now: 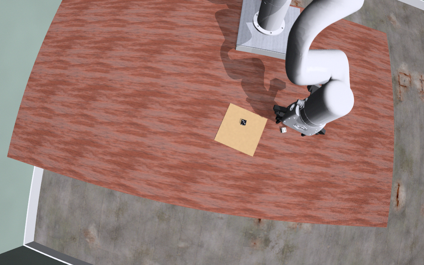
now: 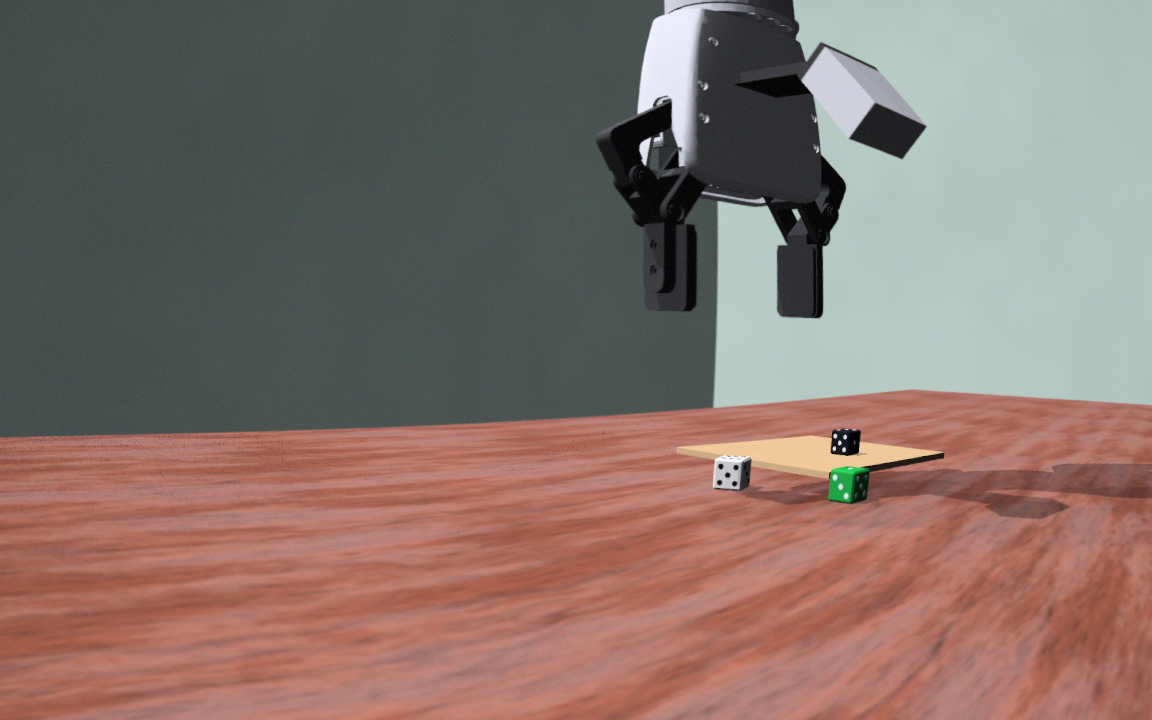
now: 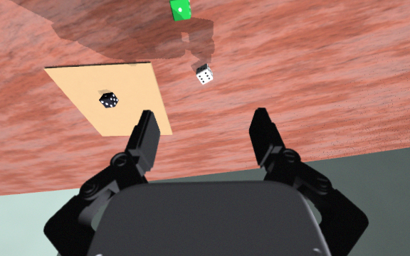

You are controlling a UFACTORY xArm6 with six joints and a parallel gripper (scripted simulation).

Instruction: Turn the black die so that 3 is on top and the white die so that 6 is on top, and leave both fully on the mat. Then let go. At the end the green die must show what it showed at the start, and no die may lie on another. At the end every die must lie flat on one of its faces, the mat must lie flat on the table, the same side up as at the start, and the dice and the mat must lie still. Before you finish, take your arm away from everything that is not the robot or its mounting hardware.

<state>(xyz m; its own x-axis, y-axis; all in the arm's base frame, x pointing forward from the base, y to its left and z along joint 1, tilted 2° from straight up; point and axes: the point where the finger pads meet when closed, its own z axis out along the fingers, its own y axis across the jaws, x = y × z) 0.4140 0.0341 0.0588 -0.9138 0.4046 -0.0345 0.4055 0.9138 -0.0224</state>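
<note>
Right now the white die is 9 cm below my hand. Also, from my hand: green die (7 cm behind, 1 cm to the left, 9 cm below); then tan mat (15 cm to the right, 10 cm below); then black die (2 cm behind, 14 cm to the right, 9 cm below).
</note>
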